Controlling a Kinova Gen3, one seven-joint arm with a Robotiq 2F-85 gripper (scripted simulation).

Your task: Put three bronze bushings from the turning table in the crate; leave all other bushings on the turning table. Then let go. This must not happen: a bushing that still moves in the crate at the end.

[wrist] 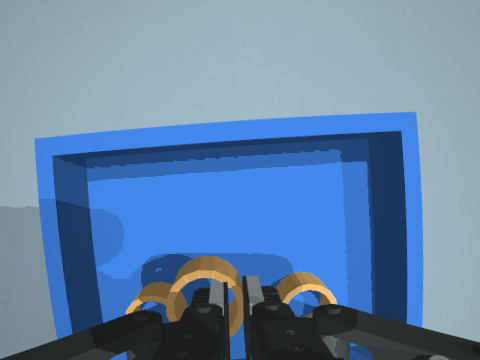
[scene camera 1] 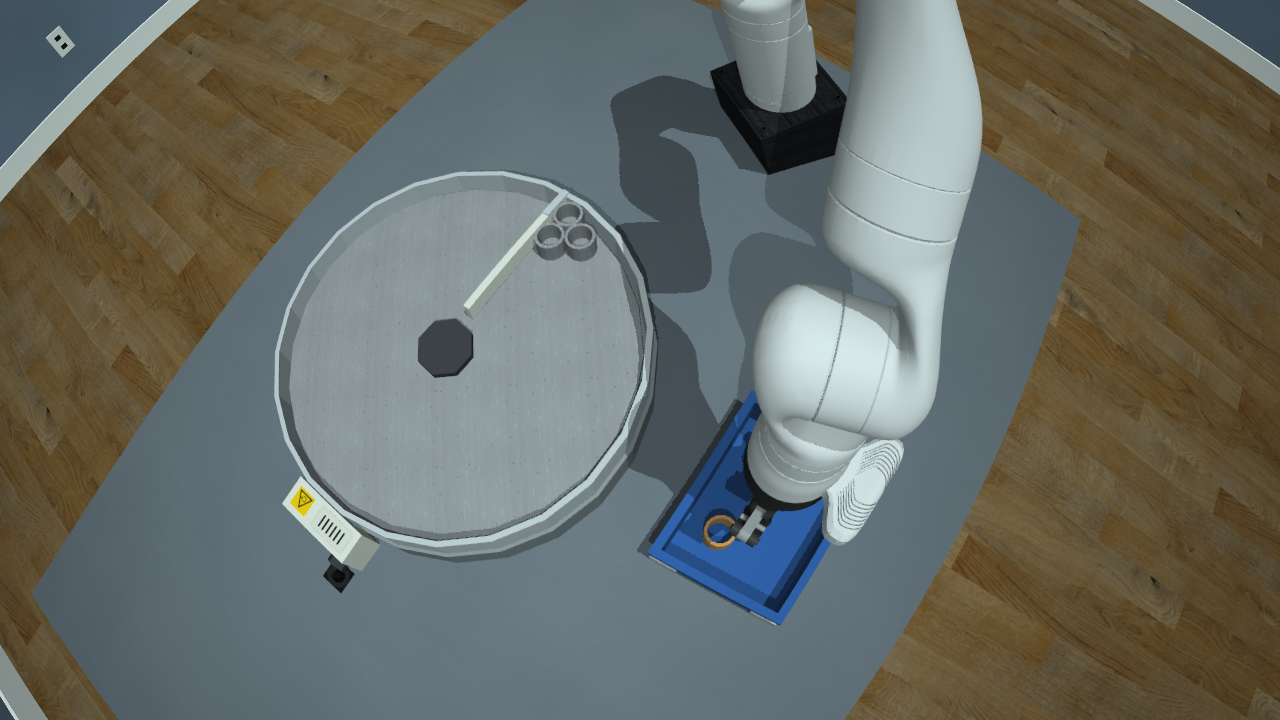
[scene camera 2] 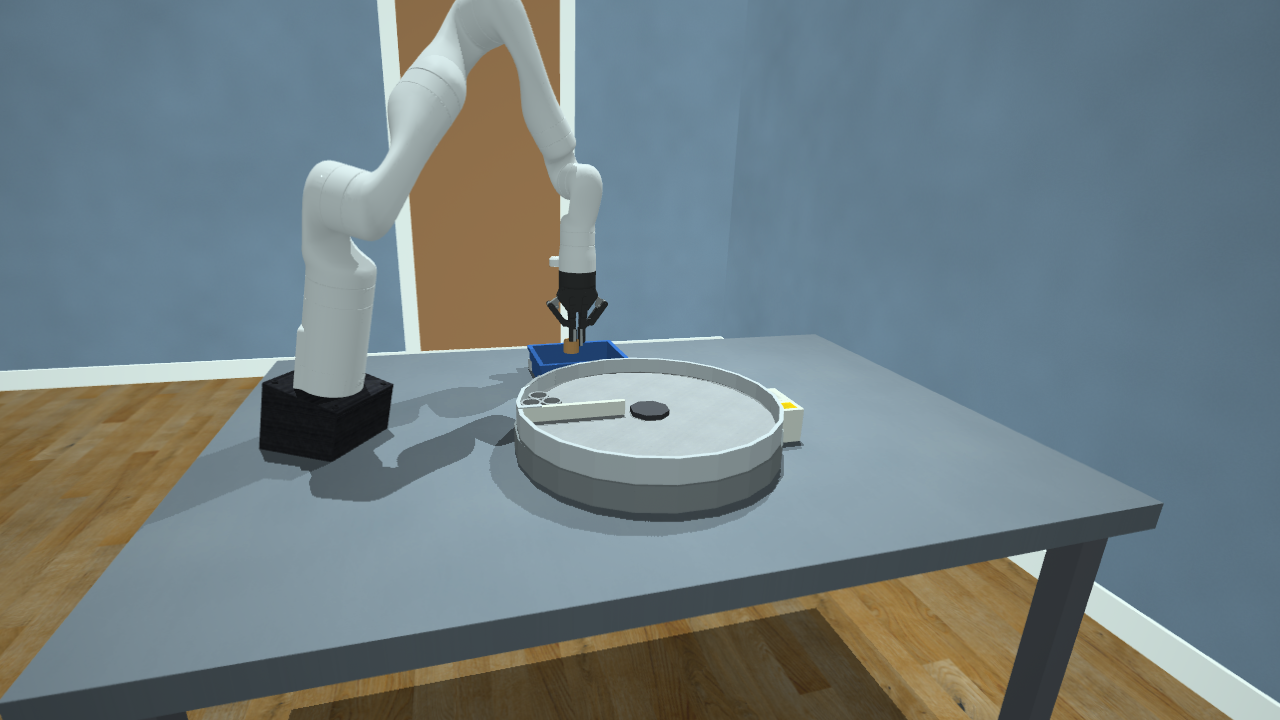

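Visible: my gripper (scene camera 2: 577, 345), also in scene camera 1 (scene camera 1: 767, 501) and the wrist view (wrist: 235, 297). Blue crate (scene camera 1: 774, 572), with the crate visible too in scene camera 2 (scene camera 2: 543, 358) and the wrist view (wrist: 339, 196). A turning table (scene camera 1: 431, 424) is present, likewise in scene camera 2 (scene camera 2: 666, 414). Also seen: a bronze bushing (wrist: 213, 267), a bronze bushing (wrist: 158, 291) and a bronze bushing (wrist: 294, 283).
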